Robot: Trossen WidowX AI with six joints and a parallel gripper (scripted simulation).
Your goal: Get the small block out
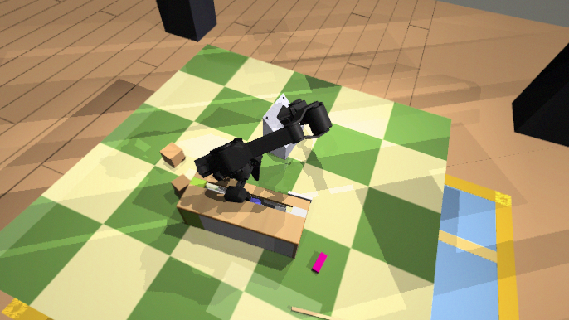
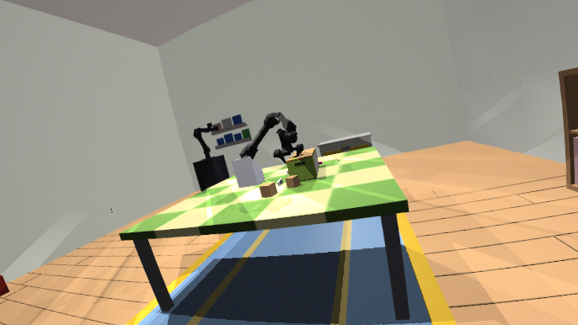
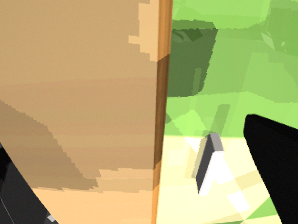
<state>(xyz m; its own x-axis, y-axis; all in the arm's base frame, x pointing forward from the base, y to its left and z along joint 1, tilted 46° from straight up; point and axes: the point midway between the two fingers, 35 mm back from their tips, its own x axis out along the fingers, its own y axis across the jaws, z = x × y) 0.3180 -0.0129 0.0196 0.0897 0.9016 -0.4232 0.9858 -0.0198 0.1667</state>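
Now: the blue block 4 cm ahead of my gripper tip and 3 cm to the left of it. The rest, counted from my gripper tip: thin tan stick: 25 cm ahead, 34 cm to the left, 8 cm below; then box: 4 cm ahead, 3 cm below.
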